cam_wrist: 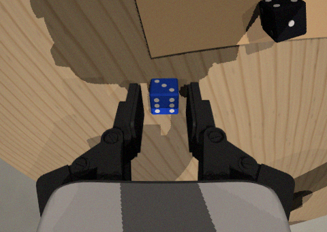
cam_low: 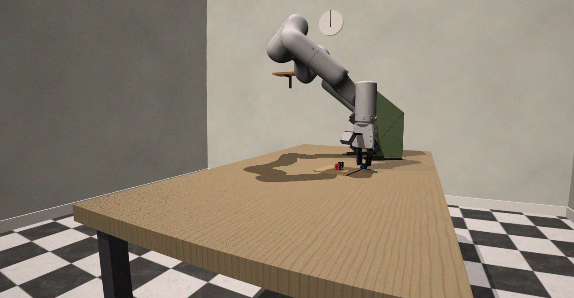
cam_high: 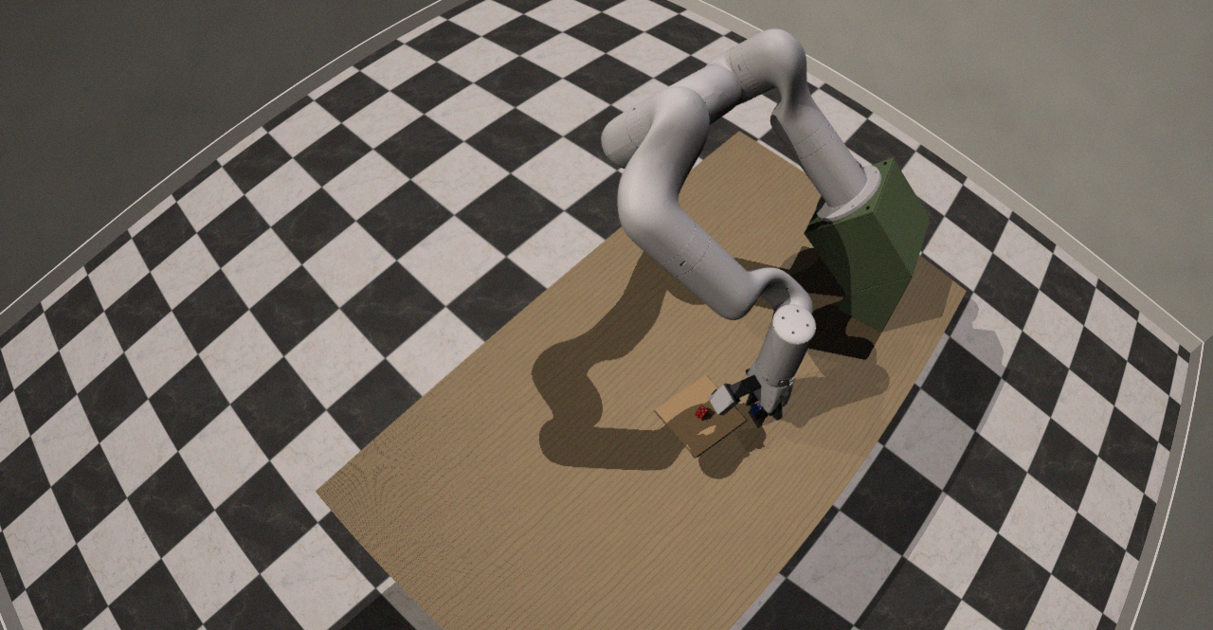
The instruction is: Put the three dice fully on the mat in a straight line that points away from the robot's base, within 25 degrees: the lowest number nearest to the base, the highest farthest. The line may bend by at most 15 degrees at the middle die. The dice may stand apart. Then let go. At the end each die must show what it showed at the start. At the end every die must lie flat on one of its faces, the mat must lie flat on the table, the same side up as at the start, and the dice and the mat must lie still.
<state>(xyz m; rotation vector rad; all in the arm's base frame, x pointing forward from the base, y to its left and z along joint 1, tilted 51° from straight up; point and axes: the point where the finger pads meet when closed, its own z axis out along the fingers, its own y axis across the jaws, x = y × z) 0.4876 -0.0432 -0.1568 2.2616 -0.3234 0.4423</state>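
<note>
Right now the blue die is 20 mm below my hand. Round my hand: tan mat 90 mm to the right, 80 mm ahead, 30 mm below; then red die 90 mm to the right, 80 mm ahead, 20 mm below; then black die 90 mm to the right, 30 mm ahead, 20 mm below.
</note>
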